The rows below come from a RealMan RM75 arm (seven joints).
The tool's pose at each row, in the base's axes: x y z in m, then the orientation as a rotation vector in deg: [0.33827, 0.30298, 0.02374, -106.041, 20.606, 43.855]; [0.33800, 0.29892, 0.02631, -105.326, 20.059, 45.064]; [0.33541, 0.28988, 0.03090, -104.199, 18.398, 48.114]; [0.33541, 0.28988, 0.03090, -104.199, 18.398, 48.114]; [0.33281, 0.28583, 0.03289, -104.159, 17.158, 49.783]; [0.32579, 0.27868, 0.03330, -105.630, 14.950, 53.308]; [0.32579, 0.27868, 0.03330, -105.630, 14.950, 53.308]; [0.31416, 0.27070, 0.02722, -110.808, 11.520, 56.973]
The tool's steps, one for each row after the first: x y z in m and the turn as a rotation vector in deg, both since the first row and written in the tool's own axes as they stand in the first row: [-0.00230, -0.00006, -0.00423, 0.160, -1.243, 0.208]; [-0.00818, 0.00176, -0.01269, -0.139, -4.259, 0.602]; [-0.00818, 0.00176, -0.01269, -0.139, -4.259, 0.602]; [-0.01185, 0.00345, -0.01598, -0.905, -5.842, 0.637]; [-0.01812, 0.01002, -0.02022, -3.876, -8.380, 1.110]; [-0.01812, 0.01002, -0.02022, -3.876, -8.380, 1.110]; [-0.02370, 0.02421, -0.02208, -10.474, -10.055, 1.147]
